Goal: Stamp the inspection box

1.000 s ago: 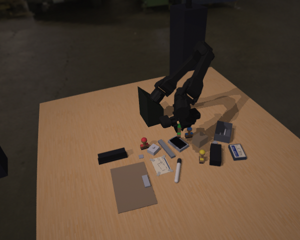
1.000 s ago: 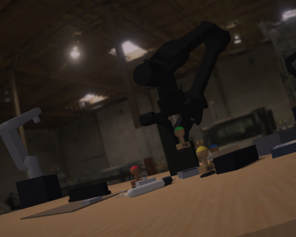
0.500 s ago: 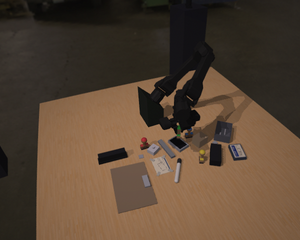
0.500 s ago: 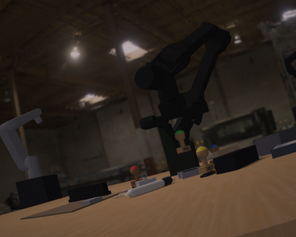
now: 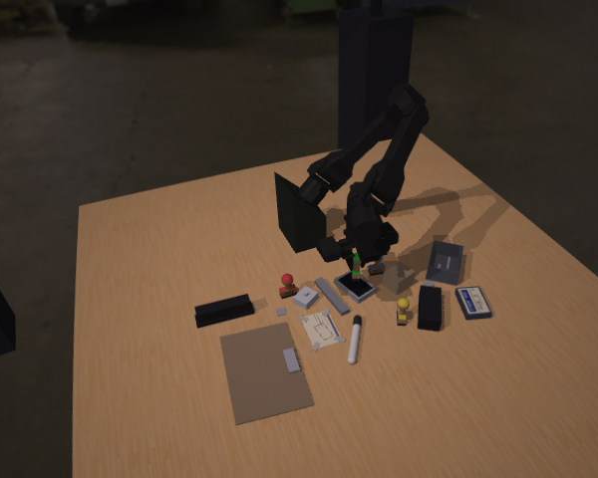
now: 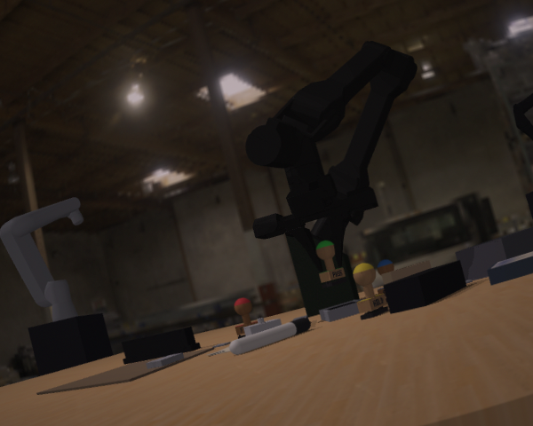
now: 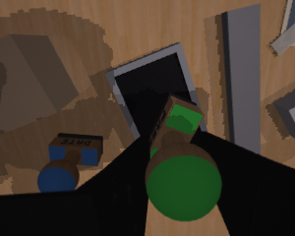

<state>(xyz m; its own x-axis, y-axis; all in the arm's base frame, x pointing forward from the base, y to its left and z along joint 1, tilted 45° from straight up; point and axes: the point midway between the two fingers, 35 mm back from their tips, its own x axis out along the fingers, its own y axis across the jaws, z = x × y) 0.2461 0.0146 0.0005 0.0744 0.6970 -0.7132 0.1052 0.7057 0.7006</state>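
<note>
Right now my gripper tip is 7 cm above the ink pad. Also, from my gripper tip: green-knobbed PASS stamp (right at my gripper tip); then blue-knobbed stamp (8 cm to the left, 5 cm below, 3 cm behind); then grey bar (7 cm to the right, 7 cm below).
</note>
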